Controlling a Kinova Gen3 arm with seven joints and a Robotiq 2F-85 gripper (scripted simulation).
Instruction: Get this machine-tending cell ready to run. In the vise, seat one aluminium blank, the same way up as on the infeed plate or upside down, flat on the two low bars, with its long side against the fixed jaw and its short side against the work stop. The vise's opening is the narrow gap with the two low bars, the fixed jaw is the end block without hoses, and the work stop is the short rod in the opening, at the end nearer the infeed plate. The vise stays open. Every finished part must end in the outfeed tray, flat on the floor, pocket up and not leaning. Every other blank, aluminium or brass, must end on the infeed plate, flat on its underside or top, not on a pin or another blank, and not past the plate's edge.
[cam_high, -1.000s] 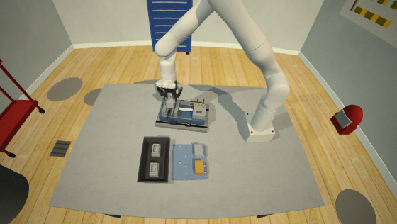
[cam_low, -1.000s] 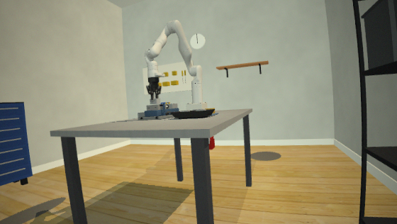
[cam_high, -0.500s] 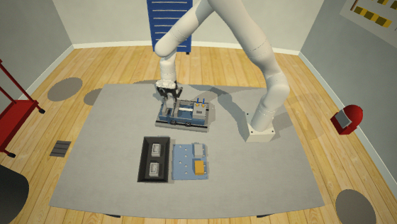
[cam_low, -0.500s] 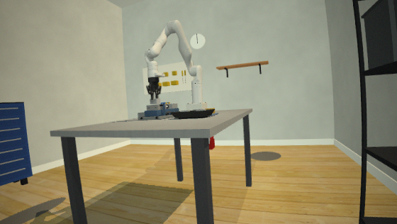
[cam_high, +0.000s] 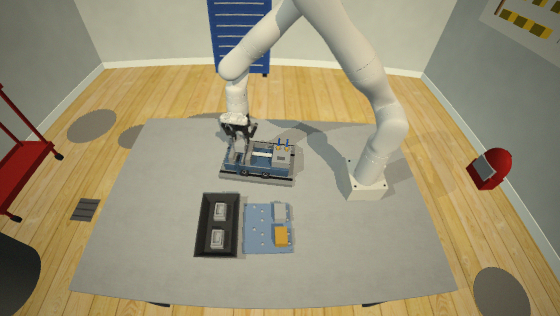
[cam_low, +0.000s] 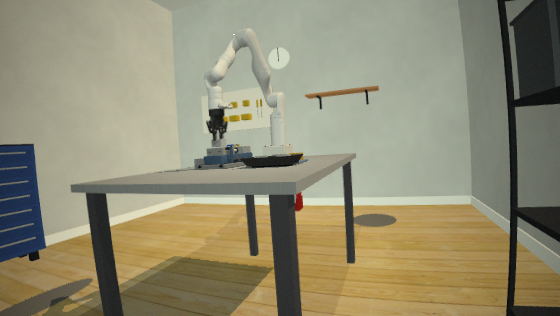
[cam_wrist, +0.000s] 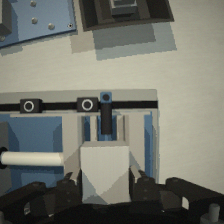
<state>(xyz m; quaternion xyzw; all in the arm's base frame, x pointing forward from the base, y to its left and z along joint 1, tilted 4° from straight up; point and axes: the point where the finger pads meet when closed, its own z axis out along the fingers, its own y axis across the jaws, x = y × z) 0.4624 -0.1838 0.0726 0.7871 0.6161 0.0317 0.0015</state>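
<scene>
My gripper is now 10 cm above the vise, 6 cm past it and 2 cm to the right of it. Also, from my hand: hose block 16 cm behind, 6 cm below, 4 cm to the left; brass blank 36 cm to the left, 12 cm below, 11 cm behind.
</scene>
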